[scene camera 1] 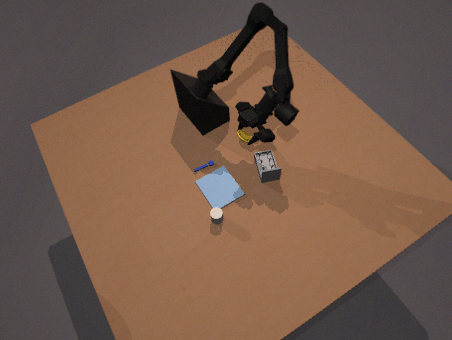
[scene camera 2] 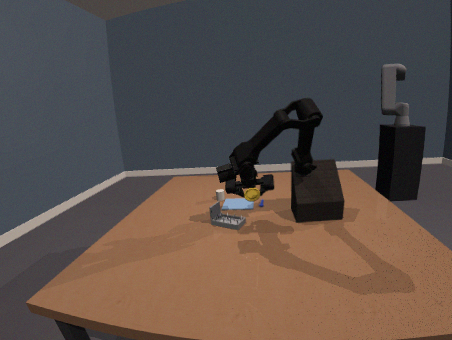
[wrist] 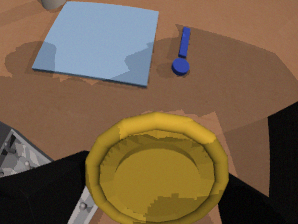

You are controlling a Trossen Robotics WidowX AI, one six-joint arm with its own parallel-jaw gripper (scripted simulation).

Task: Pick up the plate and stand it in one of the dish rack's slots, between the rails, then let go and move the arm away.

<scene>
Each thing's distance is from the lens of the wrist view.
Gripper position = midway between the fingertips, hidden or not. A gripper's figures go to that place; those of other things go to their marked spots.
my gripper (wrist: 157, 172): 10 cm
yellow plate (wrist: 155, 161): 8 cm
</scene>
